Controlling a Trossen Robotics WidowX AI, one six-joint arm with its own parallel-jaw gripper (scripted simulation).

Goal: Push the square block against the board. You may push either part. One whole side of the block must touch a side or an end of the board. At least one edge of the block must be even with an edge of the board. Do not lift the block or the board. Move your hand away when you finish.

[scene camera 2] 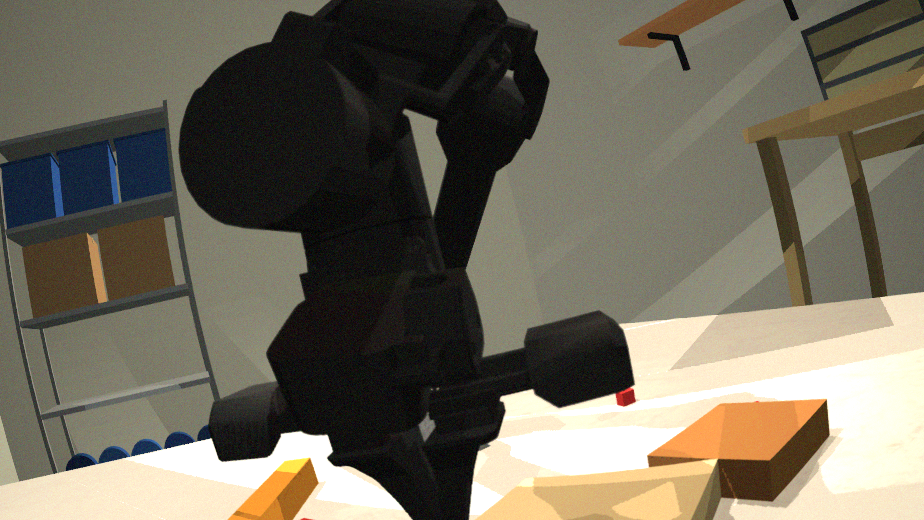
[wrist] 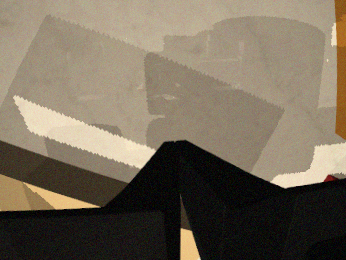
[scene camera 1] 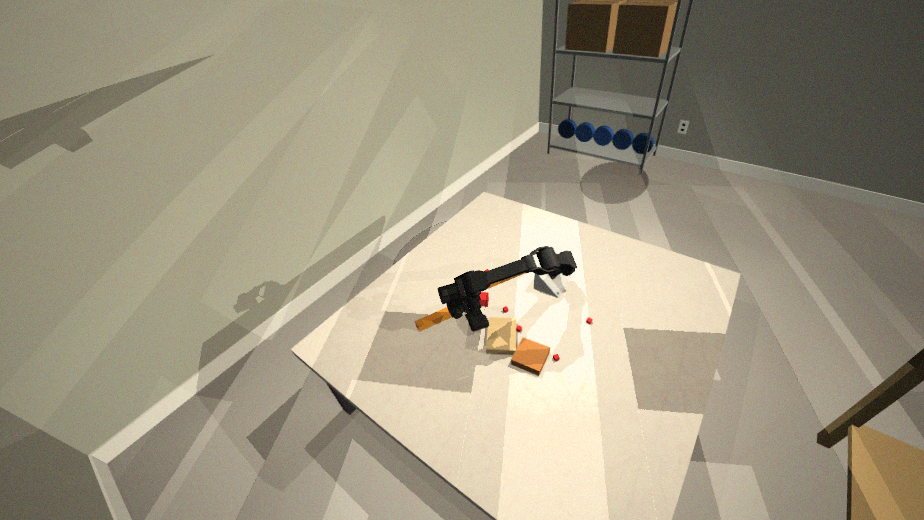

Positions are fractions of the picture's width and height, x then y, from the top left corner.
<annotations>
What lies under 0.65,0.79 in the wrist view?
The gripper.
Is the gripper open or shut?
Shut.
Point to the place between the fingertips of the gripper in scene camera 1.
0.51,0.62
</annotations>
